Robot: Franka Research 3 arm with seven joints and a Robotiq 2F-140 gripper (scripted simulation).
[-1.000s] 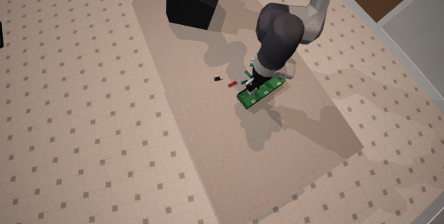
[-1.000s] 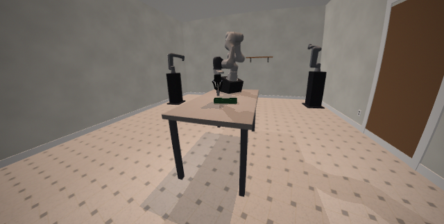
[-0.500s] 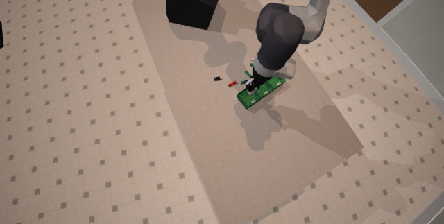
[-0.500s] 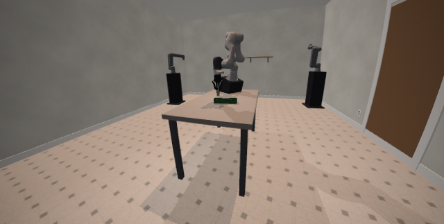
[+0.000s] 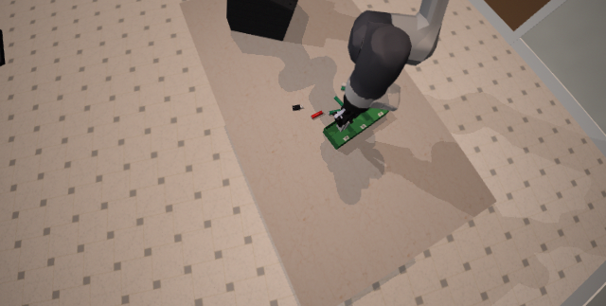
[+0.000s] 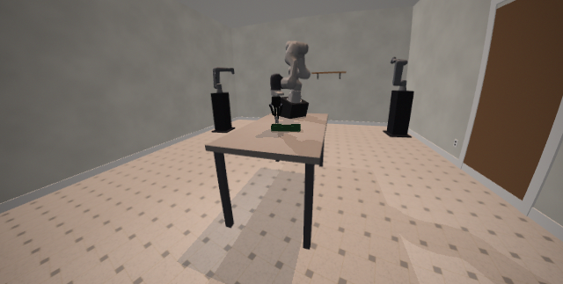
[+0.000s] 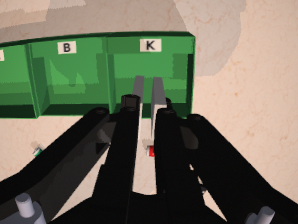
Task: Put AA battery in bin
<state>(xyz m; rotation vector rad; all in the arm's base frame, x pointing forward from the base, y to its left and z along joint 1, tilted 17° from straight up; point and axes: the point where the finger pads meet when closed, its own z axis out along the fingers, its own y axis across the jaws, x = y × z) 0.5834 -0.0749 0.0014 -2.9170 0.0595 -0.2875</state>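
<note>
Now: hand 8 cm to the right of the green bin and 7 cm above it. Round my hand: green AA battery: 11 cm behind, 9 cm below, 8 cm to the left; black part: 17 cm behind, 9 cm below, 7 cm to the right; red cell: 10 cm behind, 9 cm below, 3 cm to the right.
</note>
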